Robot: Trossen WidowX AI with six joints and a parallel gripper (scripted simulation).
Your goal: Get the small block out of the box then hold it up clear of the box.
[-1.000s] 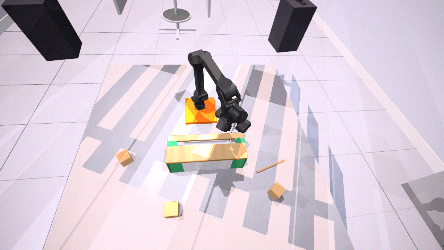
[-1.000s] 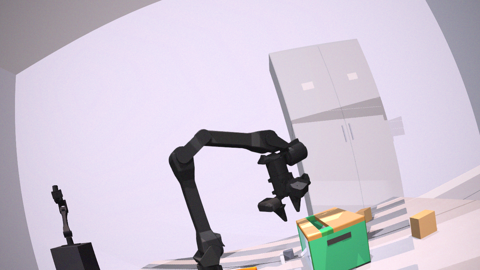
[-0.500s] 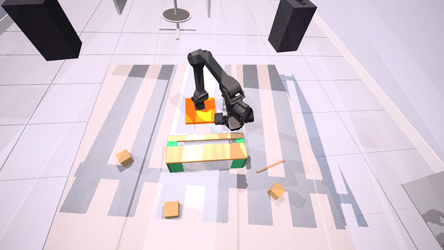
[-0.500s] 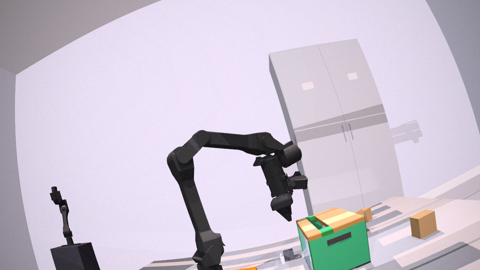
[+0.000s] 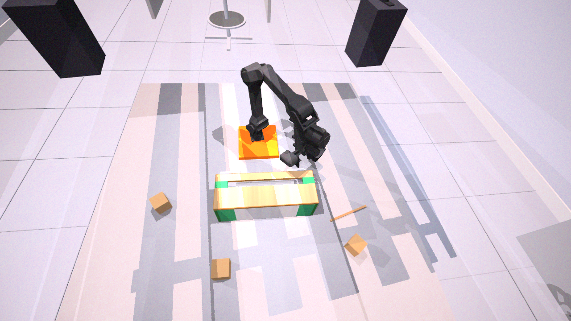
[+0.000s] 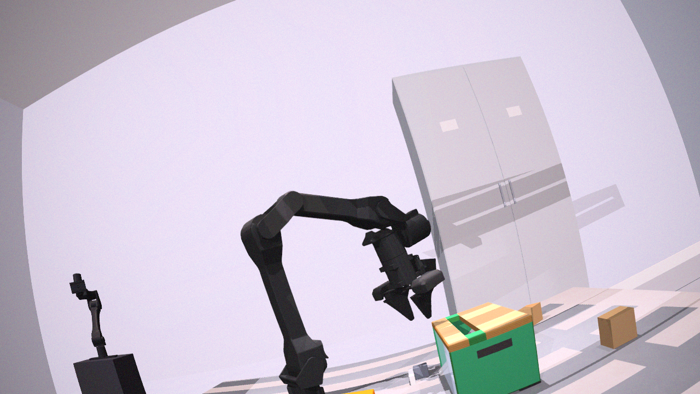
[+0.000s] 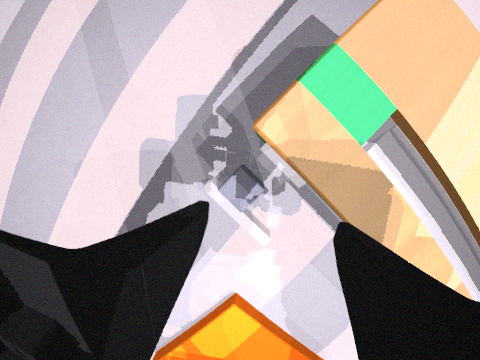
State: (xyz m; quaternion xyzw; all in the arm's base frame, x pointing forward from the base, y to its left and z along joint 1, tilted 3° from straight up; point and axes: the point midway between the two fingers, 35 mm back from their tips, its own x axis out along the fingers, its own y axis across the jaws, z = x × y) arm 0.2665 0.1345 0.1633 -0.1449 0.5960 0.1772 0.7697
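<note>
Now: gripper tip 2 cm past the grey block, 2 cm to the right of it and 13 cm above it. From my gripper tip the other things lie so: thin stick (20 cm ahead, 16 cm to the left, 14 cm below); box (3 cm ahead, 16 cm to the right, 9 cm below).
</note>
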